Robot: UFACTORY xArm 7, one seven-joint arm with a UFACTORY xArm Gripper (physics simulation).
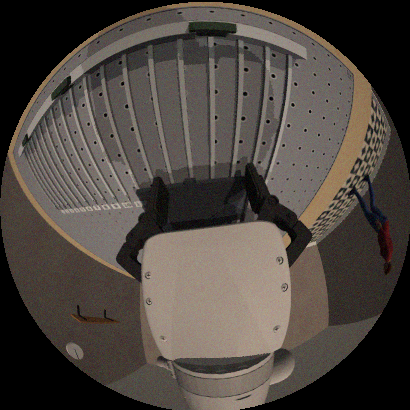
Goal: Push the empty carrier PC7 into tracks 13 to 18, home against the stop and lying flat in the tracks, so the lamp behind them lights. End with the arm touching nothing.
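Frame: origin at the arm's base, x back, y up, z left, level; millimetres.
Seen in the pictures: gripper, between the fingertips: (203,177).
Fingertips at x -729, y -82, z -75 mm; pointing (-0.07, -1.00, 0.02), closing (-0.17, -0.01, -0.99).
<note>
Offsets run from my fingertips to a thing's middle. "*": to the spot under its first point.
The carrier @(dz -7, dx +167, dy +3 mm) (200,202), a flat dark plate, lies below my gripper at the near ends of the right-hand tracks, partly hidden by the fingers and the gripper body. Its far edge is well short of the stop @(* dz +43, dx -141, dy -2 mm) (150,41), a pale curved bar at the far ends of the tracks. Pale rails @(* dz -5, dx -69, dy -8 mm) (212,110) separate the tracks. A dark green lamp block @(* dz +1, dx -146, dy +10 mm) (212,28) at the stop looks unlit. My gripper (203,177) is open, with nothing between its fingers, and is over the carrier; whether the fingertips touch it cannot be told. The track numbers beside the carrier are hidden.
Two more green blocks (61,88) (26,139) are along the stop at the left. Small number labels @(* dz +159, dx +59, dy -11 mm) (104,207) run along the near track ends at the left. A wooden border (345,150) edges the board, with a checkered strip (357,172) and a standing figure (384,237) beyond it.
</note>
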